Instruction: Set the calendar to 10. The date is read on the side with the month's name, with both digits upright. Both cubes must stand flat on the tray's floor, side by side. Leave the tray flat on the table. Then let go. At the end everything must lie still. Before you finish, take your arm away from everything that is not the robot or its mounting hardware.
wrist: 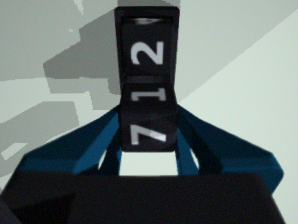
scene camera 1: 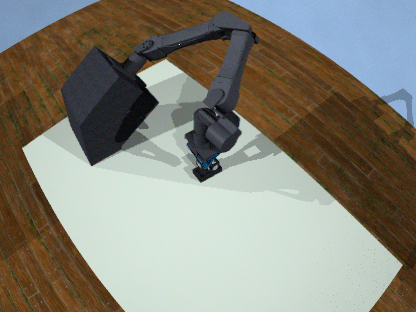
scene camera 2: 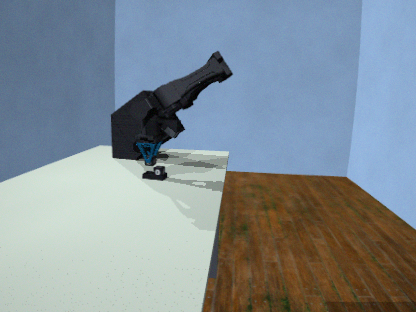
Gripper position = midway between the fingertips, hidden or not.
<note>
In view: my gripper [wrist: 148, 112] and a cube [wrist: 148, 113].
</note>
